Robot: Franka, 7 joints.
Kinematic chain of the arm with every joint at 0, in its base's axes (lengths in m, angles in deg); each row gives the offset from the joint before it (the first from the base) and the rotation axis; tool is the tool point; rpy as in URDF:
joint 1: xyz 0 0 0.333 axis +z
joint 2: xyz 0 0 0 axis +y
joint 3: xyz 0 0 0.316 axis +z
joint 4: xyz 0.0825 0 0 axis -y
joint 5: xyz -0.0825 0 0.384 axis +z
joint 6: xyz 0 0 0 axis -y
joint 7: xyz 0.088 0 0 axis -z
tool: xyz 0 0 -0.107 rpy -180 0 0
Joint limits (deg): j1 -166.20..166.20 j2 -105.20..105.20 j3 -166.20..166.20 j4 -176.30..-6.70 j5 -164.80..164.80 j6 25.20..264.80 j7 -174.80..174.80
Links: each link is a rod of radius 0.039 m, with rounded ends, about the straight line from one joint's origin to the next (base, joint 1, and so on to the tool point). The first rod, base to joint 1, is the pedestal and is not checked.
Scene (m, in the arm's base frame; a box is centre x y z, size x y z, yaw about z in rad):
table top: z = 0
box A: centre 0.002 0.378 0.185 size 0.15 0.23 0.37 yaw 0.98
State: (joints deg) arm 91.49 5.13 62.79 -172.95 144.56 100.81 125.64
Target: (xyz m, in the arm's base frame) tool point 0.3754 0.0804 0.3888
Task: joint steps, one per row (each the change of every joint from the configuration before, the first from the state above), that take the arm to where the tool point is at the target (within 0.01 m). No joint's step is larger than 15 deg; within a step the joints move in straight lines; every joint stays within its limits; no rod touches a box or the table.
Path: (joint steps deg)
1: -7.64 -5.11 -4.05 12.15 3.44 1.11 -3.04
2: -7.64 -5.10 -4.06 12.14 3.44 1.12 -3.04
3: -7.64 -5.11 -4.05 12.15 3.45 1.11 -3.04
4: -7.63 -5.11 -4.06 12.14 3.44 1.11 -3.04
5: -7.64 -5.10 -4.05 12.15 3.44 1.12 -3.04
6: -9.26 -1.22 -12.87 -13.27 -0.20 -1.80 3.80
7: -9.25 -1.22 -12.87 -13.27 -0.19 -1.80 3.80
8: -9.26 -1.22 -12.86 -13.27 -0.20 -1.80 3.80
9: -9.25 -1.22 -12.87 -13.27 -0.20 -1.80 3.80

